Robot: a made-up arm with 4 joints.
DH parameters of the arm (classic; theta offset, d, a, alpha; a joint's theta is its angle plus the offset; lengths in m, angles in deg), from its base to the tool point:
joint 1: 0 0.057 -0.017 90
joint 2: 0 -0.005 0.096 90
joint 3: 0 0.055 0.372 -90
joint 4: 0 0.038 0.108 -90
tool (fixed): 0 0.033 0 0
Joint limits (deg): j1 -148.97..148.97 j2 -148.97..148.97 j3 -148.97..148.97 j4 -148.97..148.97
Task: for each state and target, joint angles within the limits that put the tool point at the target. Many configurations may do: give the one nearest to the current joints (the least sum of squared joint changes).
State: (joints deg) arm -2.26 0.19 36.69 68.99
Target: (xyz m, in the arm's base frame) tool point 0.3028 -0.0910 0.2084
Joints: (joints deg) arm 24.08 26.35 39.01 120.09
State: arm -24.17 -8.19 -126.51 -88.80
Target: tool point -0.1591 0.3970 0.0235
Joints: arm -14.06 -29.23 -134.63 -68.51
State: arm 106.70 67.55 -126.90 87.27
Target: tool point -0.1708 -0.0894 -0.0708
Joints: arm 102.16 83.62 -148.97 121.39
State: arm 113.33 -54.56 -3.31 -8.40
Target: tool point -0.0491 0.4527 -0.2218
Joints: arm 111.10 -33.81 10.77 26.47
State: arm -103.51 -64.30 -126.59 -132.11
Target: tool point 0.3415 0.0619 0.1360
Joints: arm -115.28 -78.32 -133.49 -120.15
